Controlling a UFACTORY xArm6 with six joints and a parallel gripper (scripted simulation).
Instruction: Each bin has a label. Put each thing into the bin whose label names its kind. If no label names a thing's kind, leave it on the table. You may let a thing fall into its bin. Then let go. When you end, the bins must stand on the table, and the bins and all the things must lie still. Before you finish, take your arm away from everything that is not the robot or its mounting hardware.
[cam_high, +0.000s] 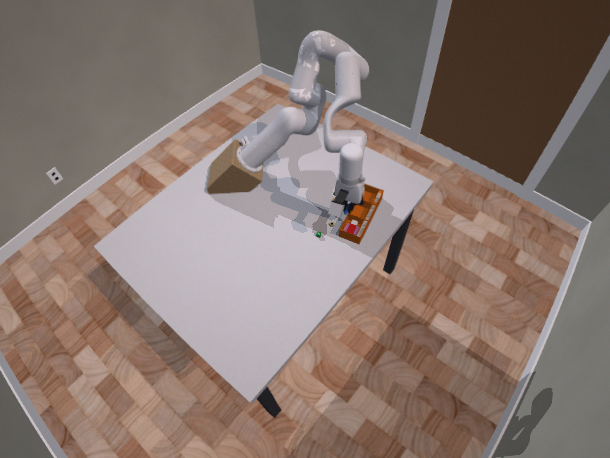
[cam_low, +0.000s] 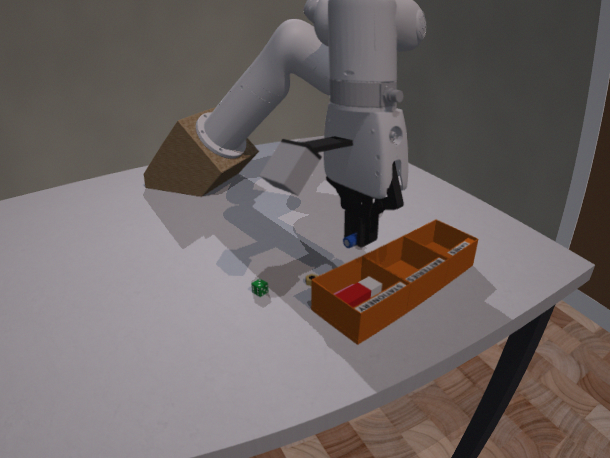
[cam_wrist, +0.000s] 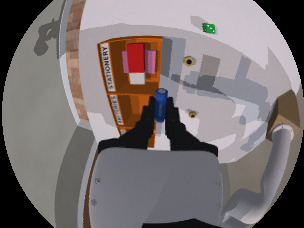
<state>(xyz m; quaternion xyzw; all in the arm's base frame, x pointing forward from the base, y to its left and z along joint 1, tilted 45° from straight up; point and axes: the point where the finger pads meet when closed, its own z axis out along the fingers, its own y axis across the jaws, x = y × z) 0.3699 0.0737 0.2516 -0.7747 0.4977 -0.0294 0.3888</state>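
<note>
Right now my hand is 1 cm short of the orange three-part bin, 6 cm to the right of it and 7 cm above it. From my hand the other things lie so: pink eraser (5 cm ahead, 1 cm to the right, 8 cm below); red-and-white eraser (5 cm ahead, 1 cm to the right, 7 cm below); blue battery (2 cm below).
</note>
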